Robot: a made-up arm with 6 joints. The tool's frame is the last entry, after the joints.
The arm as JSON. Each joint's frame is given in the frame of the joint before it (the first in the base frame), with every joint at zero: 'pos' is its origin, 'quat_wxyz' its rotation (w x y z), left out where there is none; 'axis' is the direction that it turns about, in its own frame. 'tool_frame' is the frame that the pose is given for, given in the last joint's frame.
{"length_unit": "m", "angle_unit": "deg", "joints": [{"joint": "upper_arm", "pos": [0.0, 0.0, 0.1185], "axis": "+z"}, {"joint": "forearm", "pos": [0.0, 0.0, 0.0], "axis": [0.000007, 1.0, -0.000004]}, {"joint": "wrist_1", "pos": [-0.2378, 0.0, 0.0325], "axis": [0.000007, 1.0, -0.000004]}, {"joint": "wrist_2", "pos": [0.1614, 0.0, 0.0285], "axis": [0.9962, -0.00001, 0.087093]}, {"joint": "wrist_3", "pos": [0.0, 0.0, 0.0], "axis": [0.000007, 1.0, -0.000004]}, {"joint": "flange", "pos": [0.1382, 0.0, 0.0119], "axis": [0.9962, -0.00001, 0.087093]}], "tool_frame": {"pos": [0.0, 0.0, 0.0], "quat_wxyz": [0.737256, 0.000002, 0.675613, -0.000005]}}
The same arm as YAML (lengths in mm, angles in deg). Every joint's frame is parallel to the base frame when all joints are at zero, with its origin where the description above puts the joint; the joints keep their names.
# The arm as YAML. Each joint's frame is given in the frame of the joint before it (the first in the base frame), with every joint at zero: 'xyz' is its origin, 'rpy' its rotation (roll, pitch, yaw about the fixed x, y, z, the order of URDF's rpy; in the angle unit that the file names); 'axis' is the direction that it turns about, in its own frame. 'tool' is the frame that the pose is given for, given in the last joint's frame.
units:
  length: mm
  angle: deg
joints:
  - name: upper_arm
    type: revolute
    origin:
      xyz: [0.0, 0.0, 118.5]
      rpy: [0.0, 0.0, 0.0]
    axis: [0.0, 0.0, 1.0]
  - name: forearm
    type: revolute
    origin:
      xyz: [0.0, 0.0, 0.0]
      rpy: [0.0, 0.0, 0.0]
    axis: [0.0, 1.0, 0.0]
  - name: wrist_1
    type: revolute
    origin:
      xyz: [-237.8, 0.0, 32.5]
      rpy: [0.0, 0.0, 0.0]
    axis: [0.0, 1.0, 0.0]
  - name: wrist_2
    type: revolute
    origin:
      xyz: [161.4, 0.0, 28.5]
      rpy: [0.0, 0.0, 0.0]
    axis: [0.9962, 0.0, 0.0871]
  - name: wrist_3
    type: revolute
    origin:
      xyz: [0.0, 0.0, 0.0]
      rpy: [0.0, 0.0, 0.0]
    axis: [0.0, 1.0, 0.0]
  - name: flange
    type: revolute
    origin:
      xyz: [138.2, 0.0, 11.9]
      rpy: [0.0, 0.0, 0.0]
    axis: [0.9962, 0.0, 0.0871]
tool:
  origin:
    xyz: [0.0, 0.0, 0.0]
    rpy: [0.0, 85.0, 0.0]

